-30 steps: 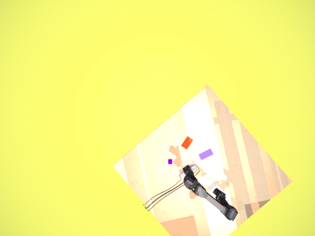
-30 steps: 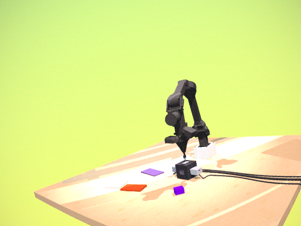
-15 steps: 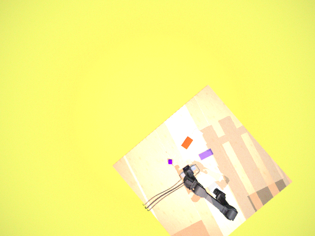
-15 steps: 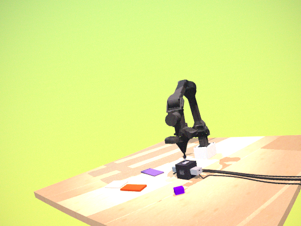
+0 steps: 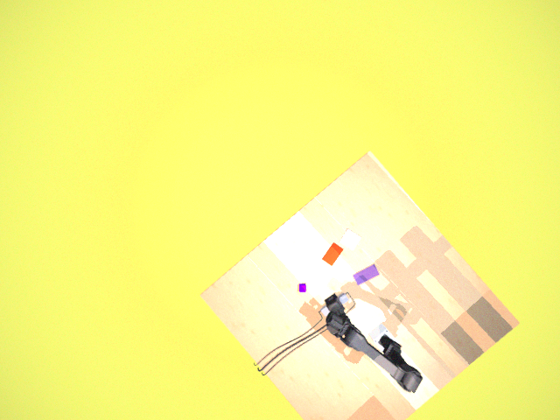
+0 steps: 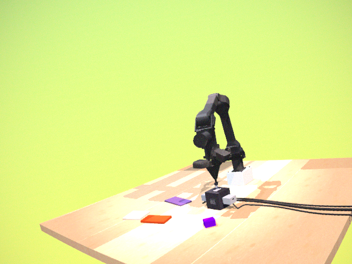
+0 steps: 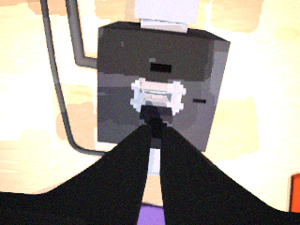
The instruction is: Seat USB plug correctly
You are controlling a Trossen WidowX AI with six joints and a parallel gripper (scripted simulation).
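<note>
Now: gripper tip 20 mm above the usb plug. The rest, counted from my gripper tip: usb socket: 50 mm below; then purple block: 190 mm ahead, 50 mm to the left, 110 mm below; then purple flat tile: 50 mm behind, 240 mm to the right, 120 mm below.
</note>
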